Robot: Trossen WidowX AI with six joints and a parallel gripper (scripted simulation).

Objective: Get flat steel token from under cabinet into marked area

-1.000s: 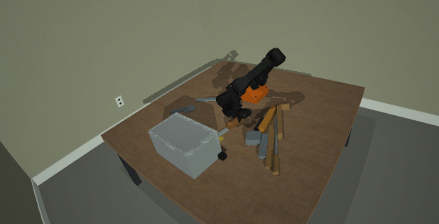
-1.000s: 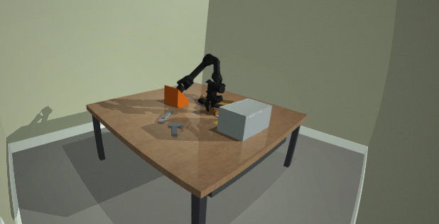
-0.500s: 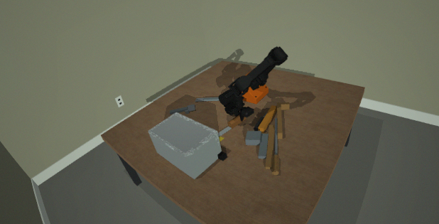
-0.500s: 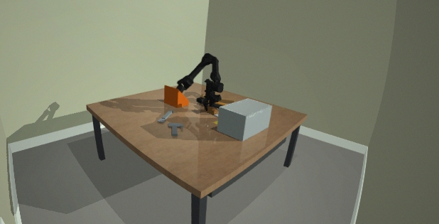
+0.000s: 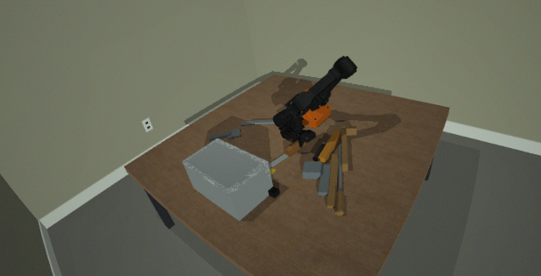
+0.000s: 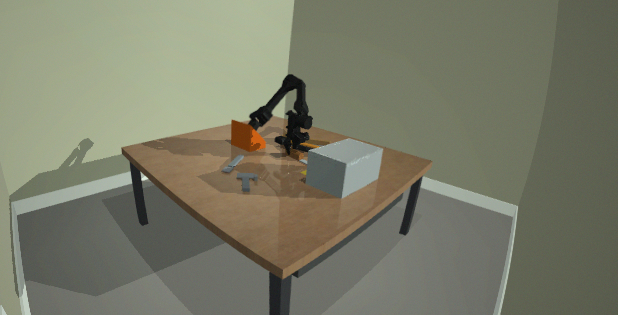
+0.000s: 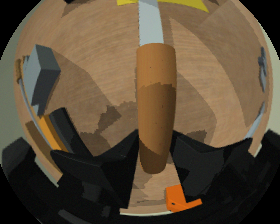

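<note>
Now: the orange bar 130 mm to the left of my gripper tip, 80 mm behind it and 10 mm above it. Round my gripper tip: grey block 170 mm to the left, 100 mm ahead, 10 mm above; then wooden stick 270 mm to the left, 80 mm ahead; then grey t-piece 380 mm to the right, 140 mm ahead.
</note>
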